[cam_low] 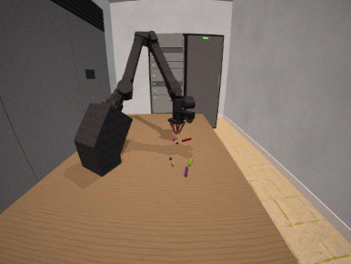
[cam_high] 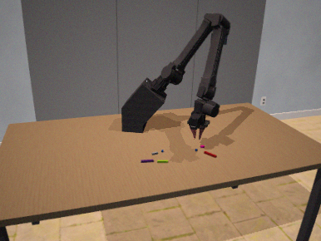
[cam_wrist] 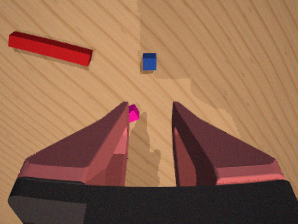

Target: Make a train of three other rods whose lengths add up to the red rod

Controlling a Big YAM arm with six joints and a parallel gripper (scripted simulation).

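The magenta rod lies 20 mm behind my hand, 50 mm to the left of it and 70 mm below it. Round my hand: grey rod: 20 mm behind, 220 mm to the right, 70 mm below; then red rod: 60 mm ahead, 50 mm to the left, 70 mm below; then lime rod: 60 mm ahead, 210 mm to the right, 70 mm below.
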